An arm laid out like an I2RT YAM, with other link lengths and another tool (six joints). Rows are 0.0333 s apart.
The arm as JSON. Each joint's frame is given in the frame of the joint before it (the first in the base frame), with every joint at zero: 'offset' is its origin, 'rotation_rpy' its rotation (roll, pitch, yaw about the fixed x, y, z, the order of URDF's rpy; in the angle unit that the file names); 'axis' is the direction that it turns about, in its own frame. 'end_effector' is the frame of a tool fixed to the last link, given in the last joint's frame.
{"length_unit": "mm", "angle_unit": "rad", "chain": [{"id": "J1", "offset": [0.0, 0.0, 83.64], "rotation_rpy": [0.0, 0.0, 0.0], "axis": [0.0, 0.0, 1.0]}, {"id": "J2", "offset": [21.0, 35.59, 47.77], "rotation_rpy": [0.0, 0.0, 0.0], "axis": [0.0, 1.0, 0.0]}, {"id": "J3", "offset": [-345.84, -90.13, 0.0], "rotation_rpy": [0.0, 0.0, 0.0], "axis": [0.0, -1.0, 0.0]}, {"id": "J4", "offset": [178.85, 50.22, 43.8], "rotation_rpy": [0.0, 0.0, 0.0], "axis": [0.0, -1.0, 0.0]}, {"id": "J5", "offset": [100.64, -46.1, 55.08], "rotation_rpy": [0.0, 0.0, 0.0], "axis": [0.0, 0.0, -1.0]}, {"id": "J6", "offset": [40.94, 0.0, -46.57], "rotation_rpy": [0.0, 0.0, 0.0], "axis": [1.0, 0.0, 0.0]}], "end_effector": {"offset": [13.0, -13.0, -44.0], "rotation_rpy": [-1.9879, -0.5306, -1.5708]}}
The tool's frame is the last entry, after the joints.
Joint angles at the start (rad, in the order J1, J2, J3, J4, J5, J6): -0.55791 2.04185 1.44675 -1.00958 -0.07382 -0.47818
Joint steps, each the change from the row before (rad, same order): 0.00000 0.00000 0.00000 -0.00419 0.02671 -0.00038; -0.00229 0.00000 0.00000 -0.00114 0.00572 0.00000; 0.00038 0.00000 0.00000 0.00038 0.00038 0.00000; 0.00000 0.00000 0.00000 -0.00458 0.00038 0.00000; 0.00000 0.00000 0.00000 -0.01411 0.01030 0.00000; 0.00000 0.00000 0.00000 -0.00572 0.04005 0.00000; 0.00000 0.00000 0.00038 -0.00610 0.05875 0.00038; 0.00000 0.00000 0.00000 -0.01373 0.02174 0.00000; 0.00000 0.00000 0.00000 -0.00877 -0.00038 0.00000; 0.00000 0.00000 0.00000 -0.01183 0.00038 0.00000; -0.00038 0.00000 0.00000 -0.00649 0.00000 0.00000
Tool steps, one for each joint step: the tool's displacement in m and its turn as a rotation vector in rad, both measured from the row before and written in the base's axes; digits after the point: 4 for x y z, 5 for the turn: -0.0013 -0.0010 0.0009 -0.02043 0.01766 0.00134; -0.0009 -0.0007 0.0002 -0.00424 0.00400 -0.00207; 0.0001 0.0000 0.0000 -0.00052 -0.00012 0.00039; -0.0006 0.0004 0.0002 0.00211 0.00408 0.00002; -0.0021 0.0007 0.0008 -0.00122 0.01742 0.00052; -0.0018 -0.0014 0.0014 -0.03084 0.02608 0.00242; -0.0022 -0.0022 0.0022 -0.04667 0.03598 0.00350; -0.0023 0.0001 0.0013 -0.01108 0.02315 0.00165; -0.0011 0.0007 0.0003 0.00498 0.00723 -0.00003; -0.0015 0.0009 0.0005 0.00596 0.01022 0.00004; -0.0009 0.0004 0.0003 0.00345 0.00550 -0.00038
